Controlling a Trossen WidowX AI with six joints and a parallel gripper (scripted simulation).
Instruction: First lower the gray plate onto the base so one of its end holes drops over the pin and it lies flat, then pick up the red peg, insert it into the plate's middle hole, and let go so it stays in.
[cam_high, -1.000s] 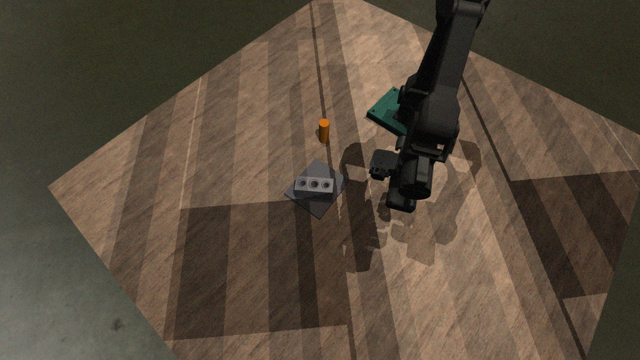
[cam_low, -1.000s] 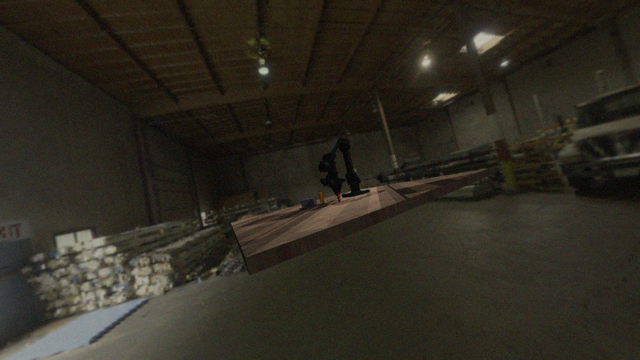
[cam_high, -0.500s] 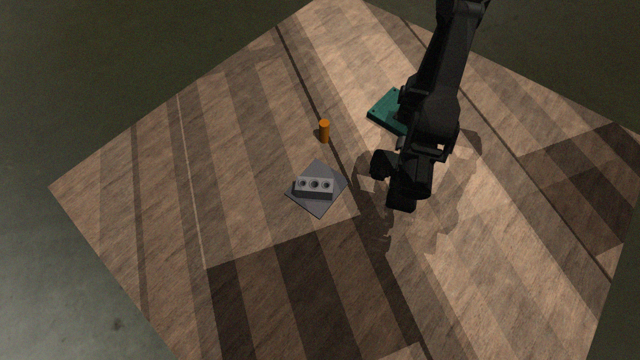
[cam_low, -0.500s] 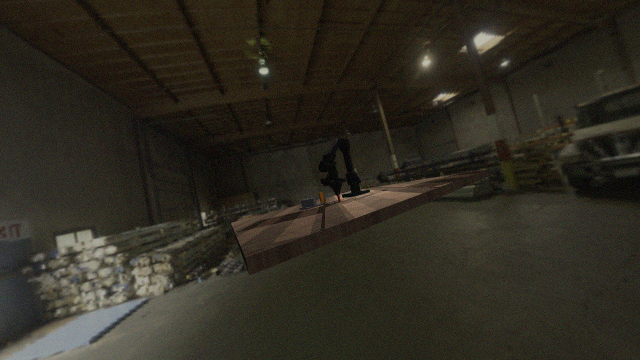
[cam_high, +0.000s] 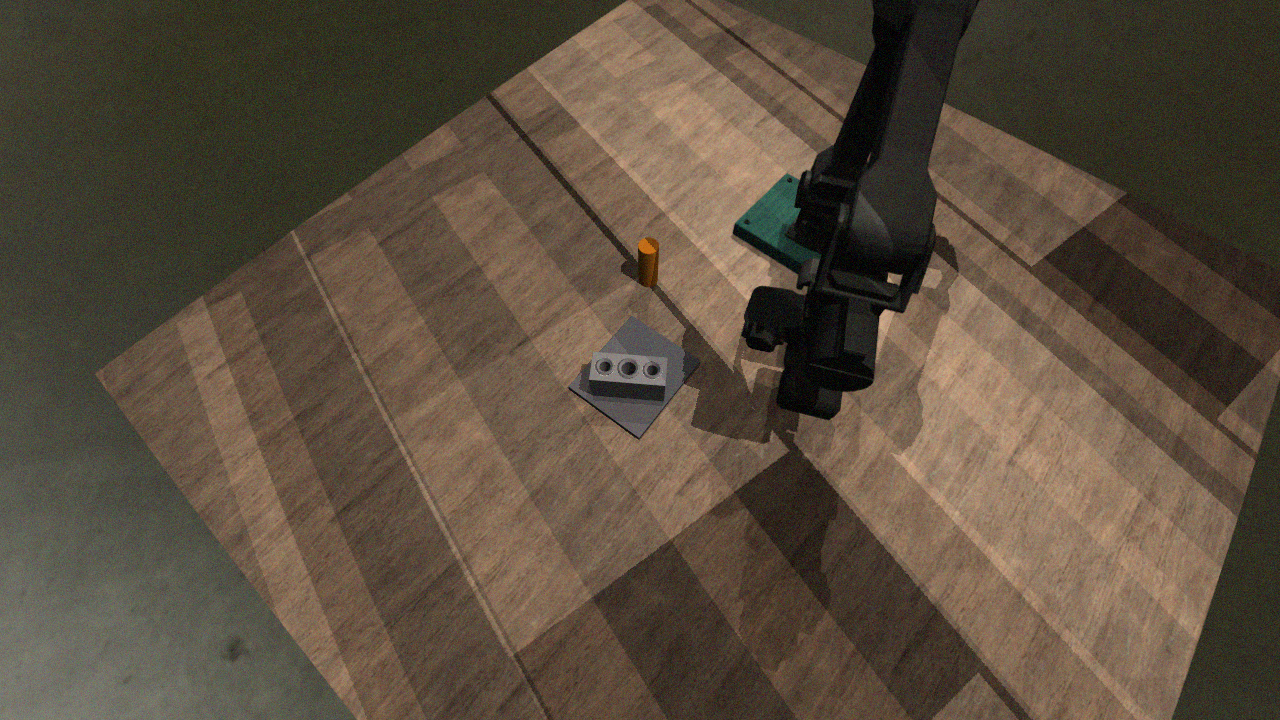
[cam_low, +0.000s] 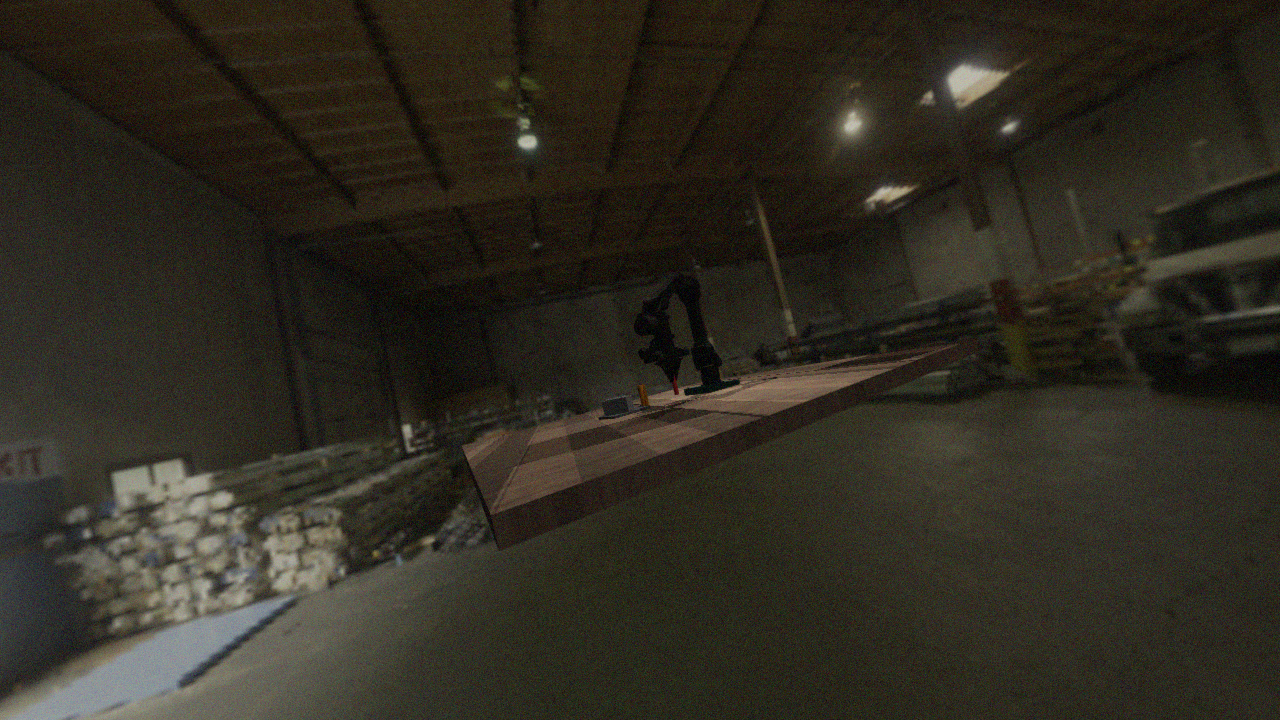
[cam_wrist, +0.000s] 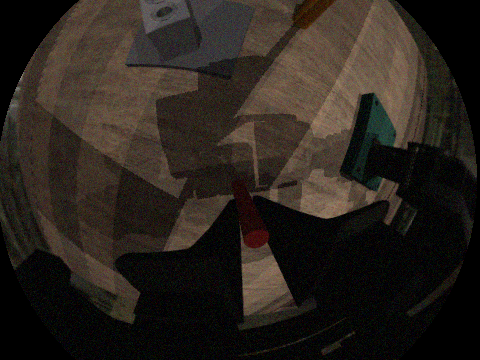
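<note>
The gray plate is 18 cm to the right of my gripper tip, 12 cm ahead of it and 2 cm below it. From my gripper tip the other things lie so: red peg right at my gripper tip; gray base 16 cm to the right, 10 cm ahead, 6 cm below; orange cylinder 26 cm to the right, 4 cm behind, 3 cm below.
</note>
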